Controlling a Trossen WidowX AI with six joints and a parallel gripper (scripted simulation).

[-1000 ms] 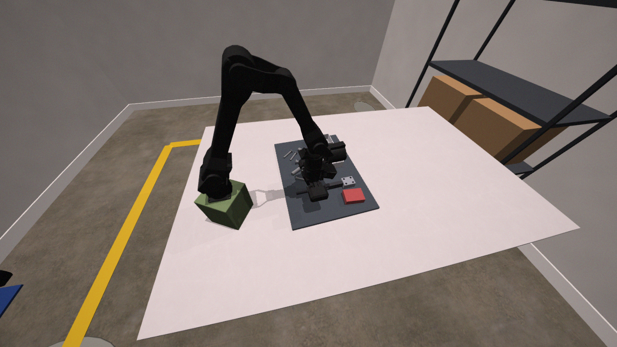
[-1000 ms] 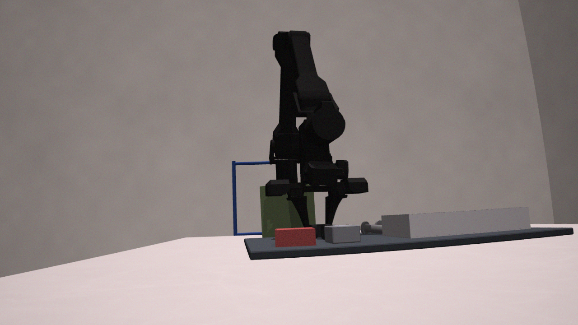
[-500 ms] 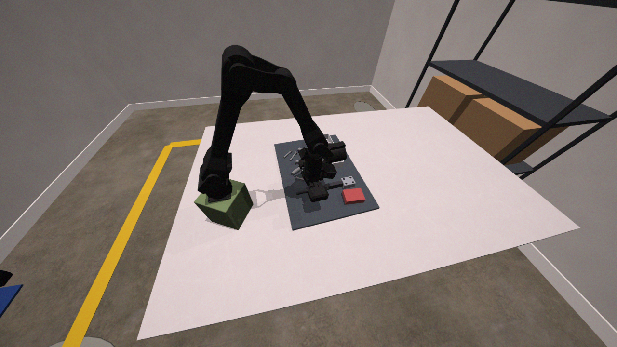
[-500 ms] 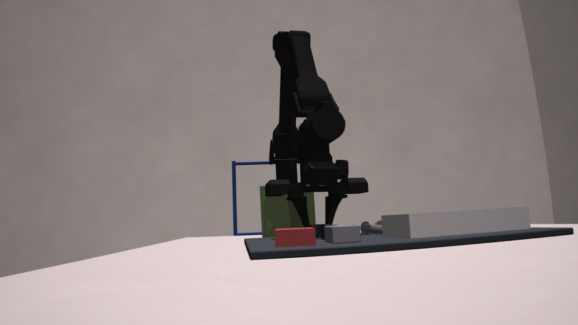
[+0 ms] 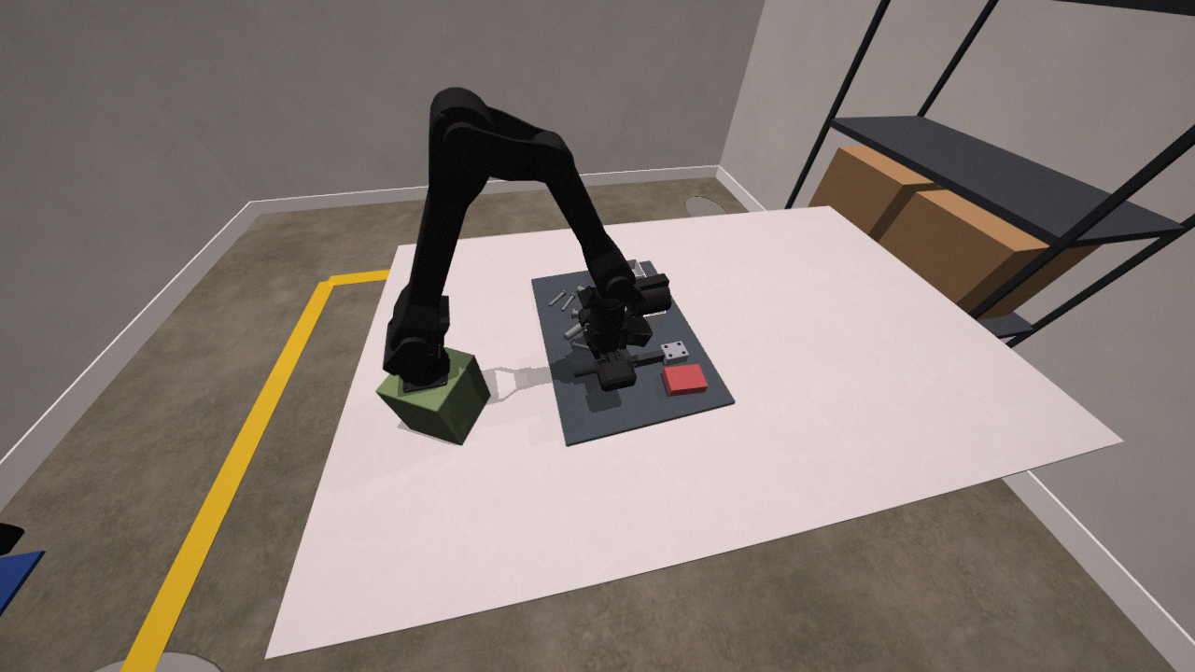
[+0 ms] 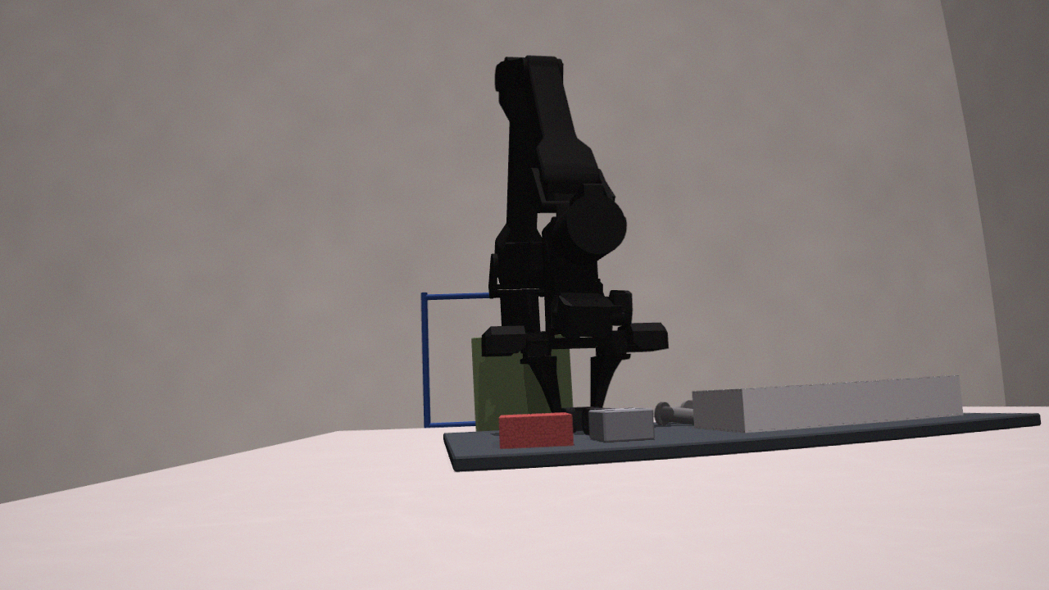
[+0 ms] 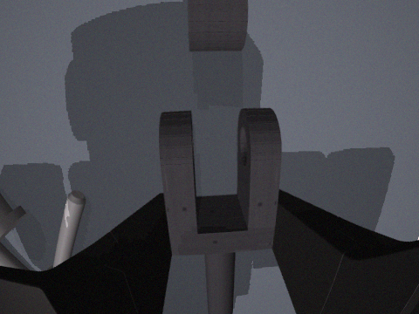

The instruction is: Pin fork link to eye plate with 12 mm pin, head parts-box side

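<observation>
The fork link lies 3 cm below my hand. The rest, counted from my hand: grey mount (16 cm ahead, 2 cm below); dark mat (10 cm to the left, 6 cm ahead, 5 cm below); eye plate (8 cm ahead, 3 cm below).
</observation>
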